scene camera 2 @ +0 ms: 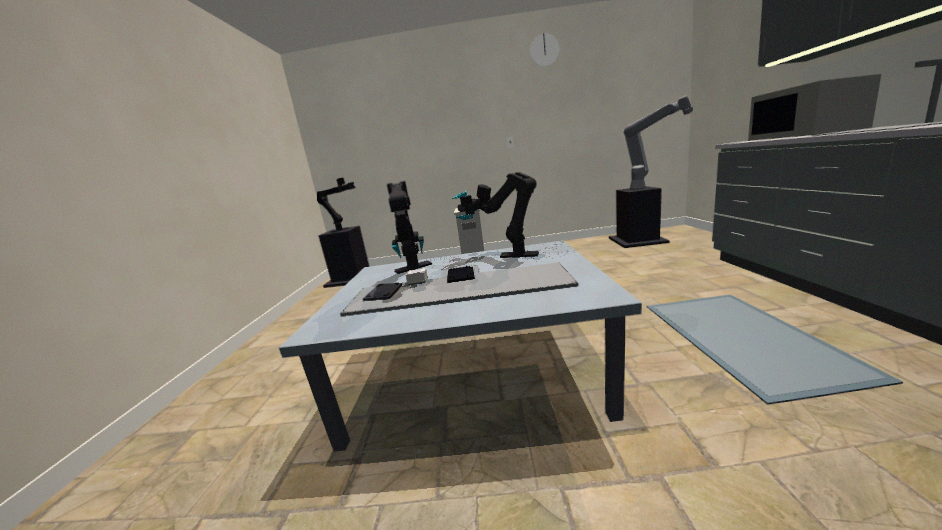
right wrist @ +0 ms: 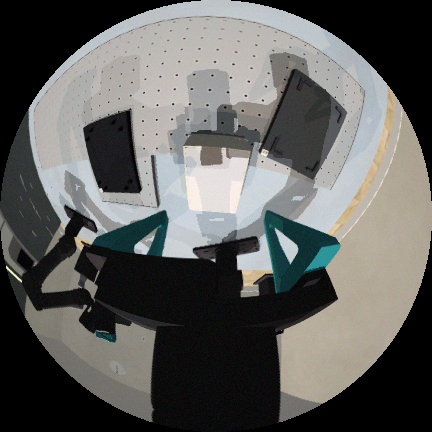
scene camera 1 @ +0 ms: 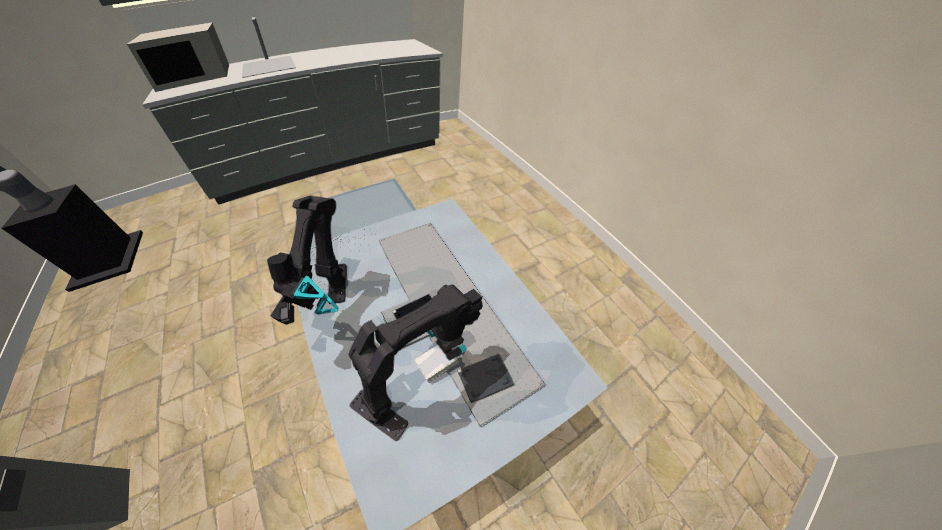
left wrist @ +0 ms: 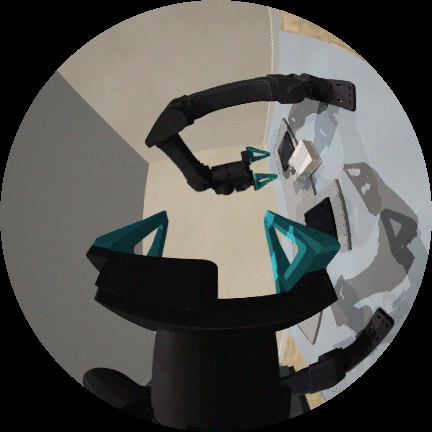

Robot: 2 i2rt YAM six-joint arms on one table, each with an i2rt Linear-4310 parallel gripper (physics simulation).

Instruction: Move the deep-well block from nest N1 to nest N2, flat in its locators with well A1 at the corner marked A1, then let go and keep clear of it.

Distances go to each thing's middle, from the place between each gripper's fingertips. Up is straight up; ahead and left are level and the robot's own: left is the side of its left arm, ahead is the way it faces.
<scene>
I see the deep-well block [scene camera 1: 433, 363] 100 mm below my right hand and 20 mm behind it. Also, from my right hand: black nest [right wrist: 108, 141] (210 mm to the left, 110 mm below).
I see my left gripper 27 cm above the black nest, 26 cm short of it and 1 cm to the right of it. The rest, counted from my left hand: deep-well block: 26 cm below, 25 cm ahead, 20 cm to the right.
</scene>
